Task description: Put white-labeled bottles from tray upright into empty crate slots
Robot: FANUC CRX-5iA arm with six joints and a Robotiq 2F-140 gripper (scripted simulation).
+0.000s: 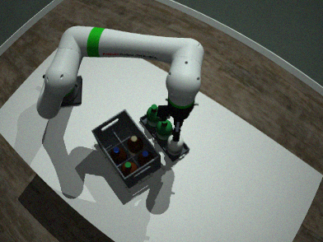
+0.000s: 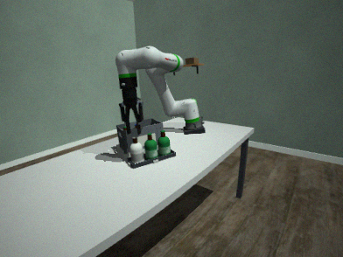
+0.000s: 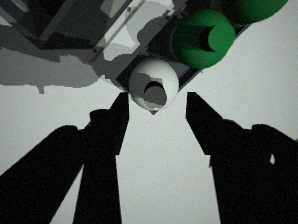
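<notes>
The white-labeled bottle is 13 cm below my hand. Also, from my hand: dark tray: 8 cm behind, 3 cm to the left, 20 cm below; then dark crate: 17 cm behind, 15 cm to the right, 13 cm below.
</notes>
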